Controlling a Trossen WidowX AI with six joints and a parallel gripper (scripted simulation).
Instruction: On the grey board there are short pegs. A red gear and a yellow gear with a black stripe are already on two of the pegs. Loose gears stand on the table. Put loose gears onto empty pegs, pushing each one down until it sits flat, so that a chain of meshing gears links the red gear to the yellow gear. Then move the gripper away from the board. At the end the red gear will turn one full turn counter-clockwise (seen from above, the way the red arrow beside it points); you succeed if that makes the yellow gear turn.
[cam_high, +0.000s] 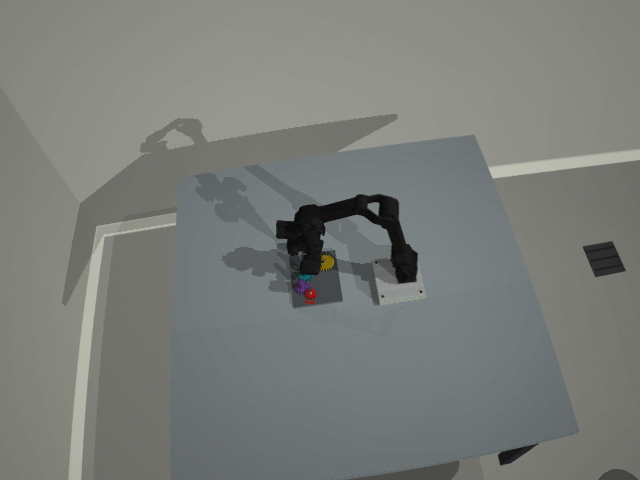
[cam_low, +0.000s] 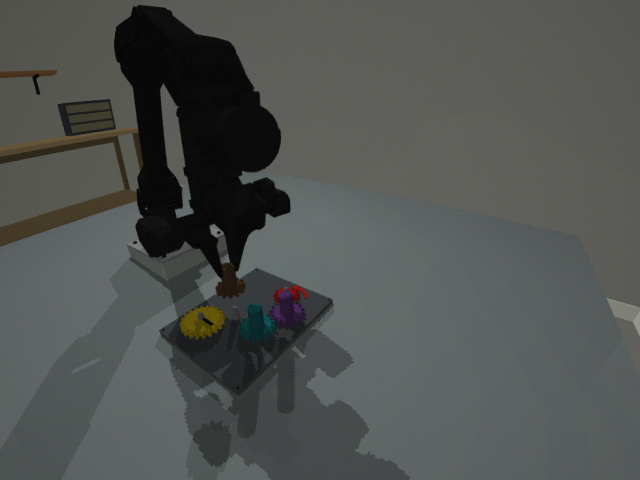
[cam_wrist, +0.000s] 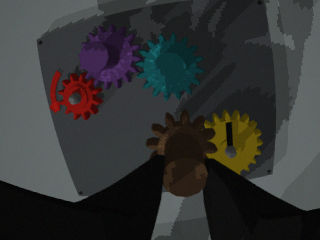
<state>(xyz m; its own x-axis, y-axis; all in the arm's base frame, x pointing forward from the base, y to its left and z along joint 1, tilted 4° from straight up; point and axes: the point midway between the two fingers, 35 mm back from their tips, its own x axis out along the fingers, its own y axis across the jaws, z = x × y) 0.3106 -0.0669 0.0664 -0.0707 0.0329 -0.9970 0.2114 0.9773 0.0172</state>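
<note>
My gripper tip is now 4 cm short of the teal gear and 6 cm above it. Round my gripper tip: brown gear 1 cm below; yellow gear 3 cm behind, 4 cm to the right, 7 cm below; purple gear 6 cm ahead, 5 cm to the left, 6 cm below.
</note>
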